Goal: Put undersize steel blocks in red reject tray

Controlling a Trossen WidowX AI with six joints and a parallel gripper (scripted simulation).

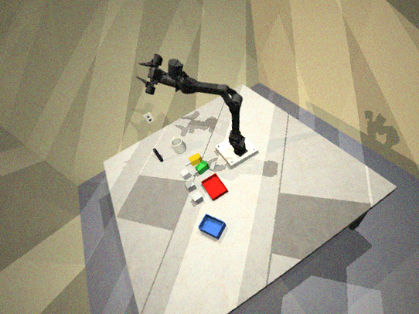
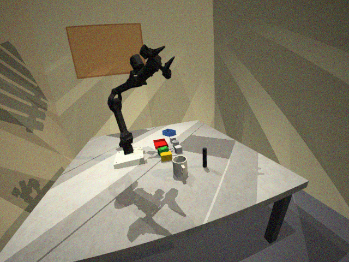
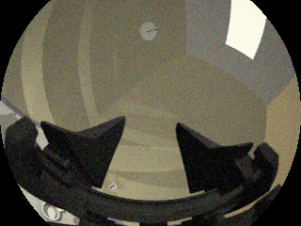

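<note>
My gripper tip is 600 mm above the green GO gauge, 240 mm to the right of it and 10 mm short of it. Round my gripper tip: mug: 590 mm below, 40 mm to the right, 10 mm behind; black cylinder: 560 mm below, 140 mm ahead, 50 mm to the right; yellow block: 600 mm below, 150 mm to the left.
</note>
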